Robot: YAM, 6 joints.
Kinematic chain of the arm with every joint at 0, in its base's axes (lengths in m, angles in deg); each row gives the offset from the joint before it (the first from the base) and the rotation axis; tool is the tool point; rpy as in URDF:
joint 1: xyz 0 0 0.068 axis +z
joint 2: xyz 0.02 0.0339 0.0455 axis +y
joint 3: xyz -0.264 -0.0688 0 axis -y
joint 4: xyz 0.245 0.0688 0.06 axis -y
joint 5: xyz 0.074 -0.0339 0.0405 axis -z
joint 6: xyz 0.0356 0 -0.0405 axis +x
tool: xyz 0 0 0 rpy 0 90 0
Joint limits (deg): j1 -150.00..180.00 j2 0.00..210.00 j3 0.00..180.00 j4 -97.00..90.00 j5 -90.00..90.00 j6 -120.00..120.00
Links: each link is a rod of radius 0.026 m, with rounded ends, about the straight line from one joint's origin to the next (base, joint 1, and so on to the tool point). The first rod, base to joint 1, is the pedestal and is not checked.
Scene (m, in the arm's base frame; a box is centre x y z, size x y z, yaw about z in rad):
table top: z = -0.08
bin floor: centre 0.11 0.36 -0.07 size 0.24 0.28 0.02 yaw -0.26
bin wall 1: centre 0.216 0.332 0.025 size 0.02 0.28 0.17 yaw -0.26
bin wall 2: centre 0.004 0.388 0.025 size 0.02 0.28 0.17 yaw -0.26
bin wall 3: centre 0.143 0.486 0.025 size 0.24 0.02 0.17 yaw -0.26
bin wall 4: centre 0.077 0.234 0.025 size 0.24 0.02 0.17 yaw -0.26
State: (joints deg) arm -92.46 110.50 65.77 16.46 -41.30 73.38
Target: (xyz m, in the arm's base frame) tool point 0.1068 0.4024 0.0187
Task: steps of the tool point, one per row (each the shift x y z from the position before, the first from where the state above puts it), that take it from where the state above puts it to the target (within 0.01 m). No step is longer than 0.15 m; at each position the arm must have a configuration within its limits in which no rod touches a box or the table.
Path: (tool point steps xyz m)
1: 0.1076 0.0154 0.0048
2: 0.1001 0.0427 0.0048
3: 0.0856 0.0672 0.0050
4: 0.0654 0.0870 0.0048
5: 0.0407 0.1009 0.0050
6: 0.0131 0.1080 0.0048
7: -0.0151 0.1076 0.0049
8: -0.0424 0.1001 0.0049
9: -0.0668 0.0855 0.0049
10: -0.0866 0.0654 0.0049
11: -0.1004 0.0407 0.0049
12: 0.0047 0.0140 -0.1096
13: -0.0047 -0.0140 -0.1087

